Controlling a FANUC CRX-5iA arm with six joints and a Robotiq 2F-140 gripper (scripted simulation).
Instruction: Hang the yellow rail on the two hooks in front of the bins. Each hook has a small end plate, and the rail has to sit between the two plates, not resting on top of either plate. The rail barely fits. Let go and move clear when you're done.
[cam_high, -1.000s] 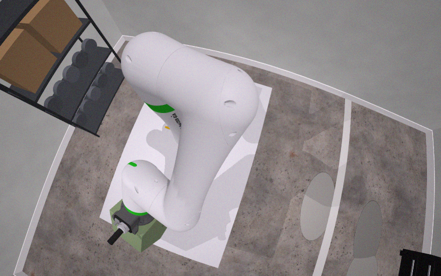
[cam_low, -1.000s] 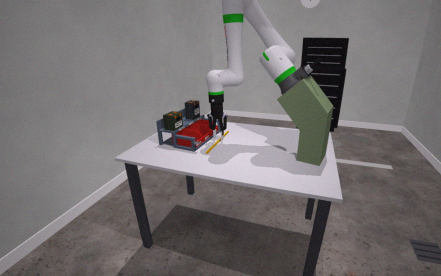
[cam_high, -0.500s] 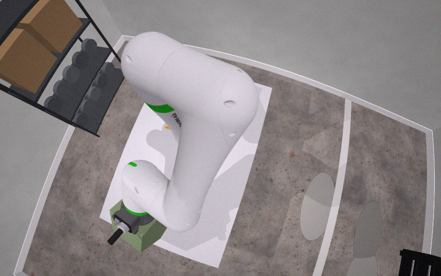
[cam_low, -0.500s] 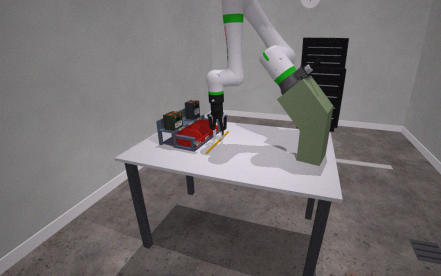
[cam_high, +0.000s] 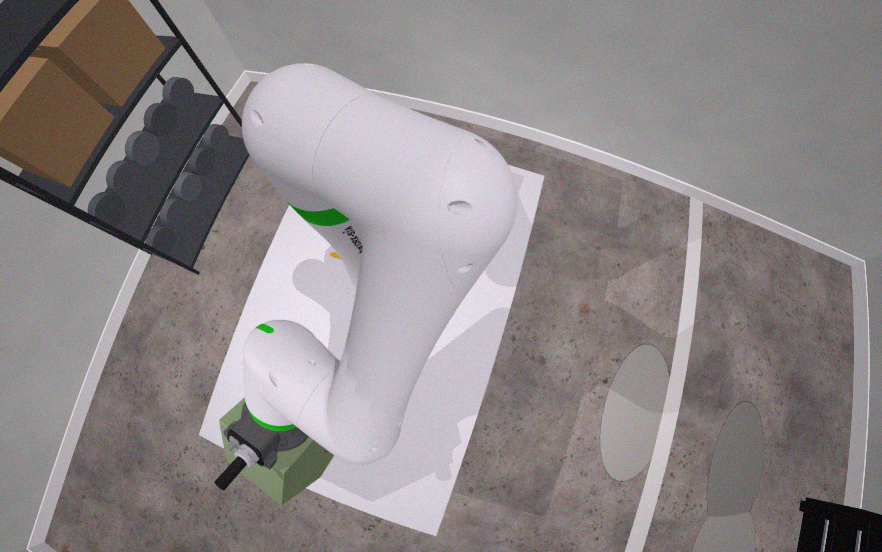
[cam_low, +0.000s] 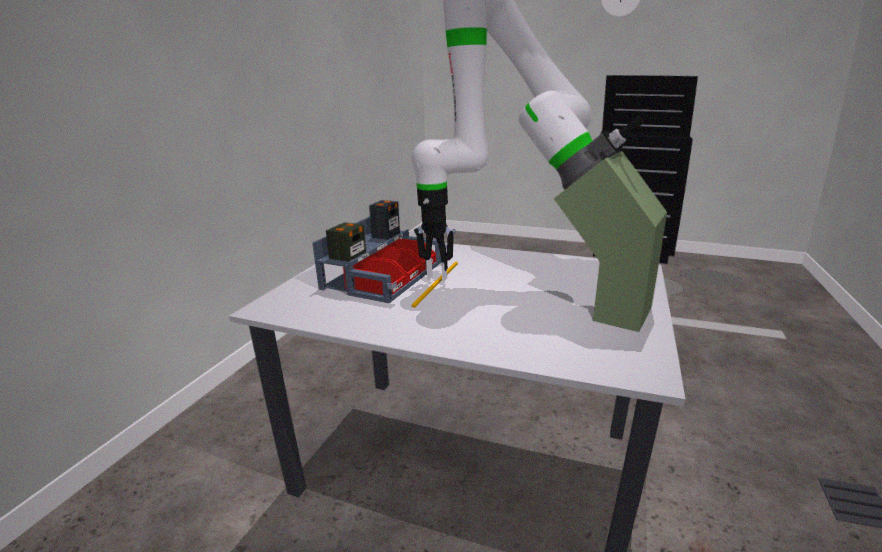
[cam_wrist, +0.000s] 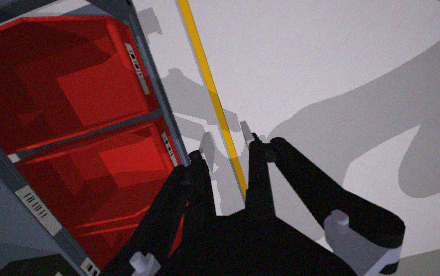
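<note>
Now: the yellow rail 40 mm below my hand.
</note>
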